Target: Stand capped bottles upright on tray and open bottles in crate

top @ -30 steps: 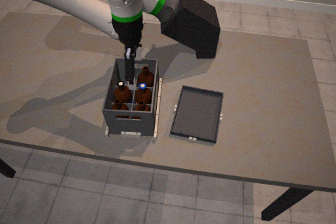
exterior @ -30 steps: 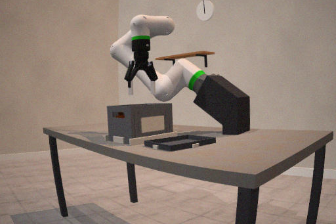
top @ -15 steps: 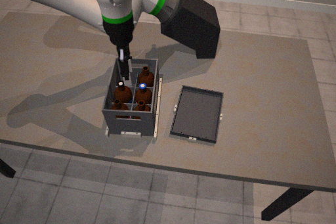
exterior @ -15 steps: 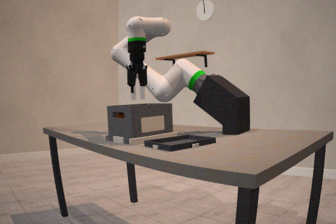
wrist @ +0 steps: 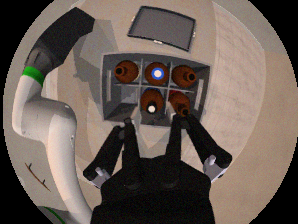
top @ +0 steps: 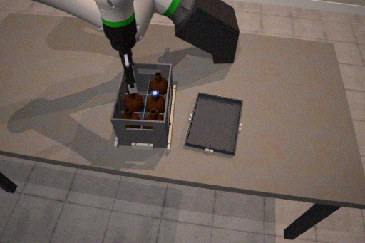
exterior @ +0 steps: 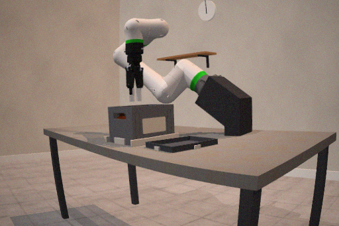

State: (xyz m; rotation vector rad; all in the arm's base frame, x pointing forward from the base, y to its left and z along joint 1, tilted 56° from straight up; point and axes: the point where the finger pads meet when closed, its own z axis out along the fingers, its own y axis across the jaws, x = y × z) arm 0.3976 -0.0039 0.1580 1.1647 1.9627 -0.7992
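The white-capped bottle lies 14 cm below my hand and 1 cm to the right of it. The rest, counted from my hand: open bottle: 14 cm below, 10 cm behind, 7 cm to the left; then grey crate: 14 cm below, 4 cm to the left; then dark tray: 31 cm to the left, 21 cm below, 1 cm behind.
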